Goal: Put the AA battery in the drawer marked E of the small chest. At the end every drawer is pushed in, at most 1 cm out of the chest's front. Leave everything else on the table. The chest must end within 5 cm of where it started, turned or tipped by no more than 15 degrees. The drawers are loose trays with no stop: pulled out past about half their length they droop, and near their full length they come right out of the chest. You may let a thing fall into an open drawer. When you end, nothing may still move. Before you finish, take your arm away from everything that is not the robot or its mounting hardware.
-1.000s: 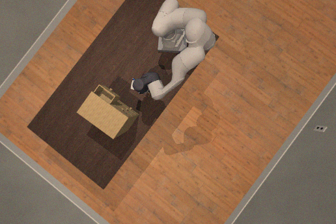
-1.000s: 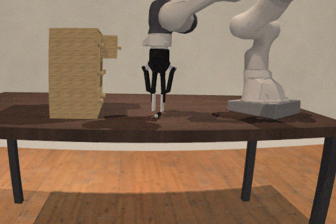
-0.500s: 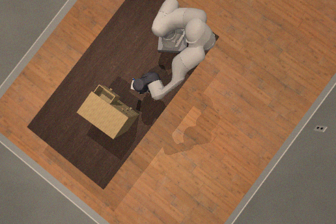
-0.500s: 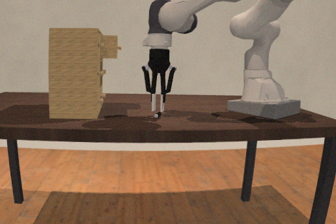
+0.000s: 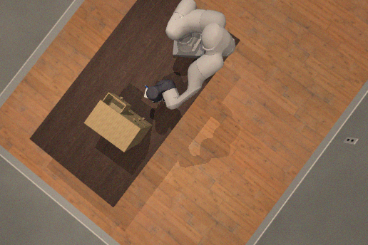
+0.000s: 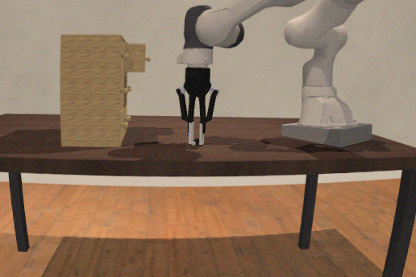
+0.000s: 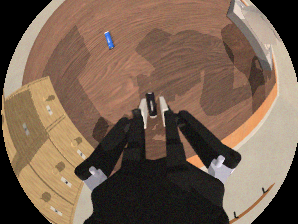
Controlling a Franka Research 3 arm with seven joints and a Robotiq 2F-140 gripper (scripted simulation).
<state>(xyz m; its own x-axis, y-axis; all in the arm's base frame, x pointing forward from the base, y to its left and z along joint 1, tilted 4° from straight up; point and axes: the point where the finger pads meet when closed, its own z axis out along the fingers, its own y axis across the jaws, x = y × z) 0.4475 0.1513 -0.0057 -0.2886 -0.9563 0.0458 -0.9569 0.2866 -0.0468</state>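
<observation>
Right now the AA battery is 3 cm below my hand. Round my hand: blue object (16 cm to the right, 3 cm below, 2 cm ahead).
</observation>
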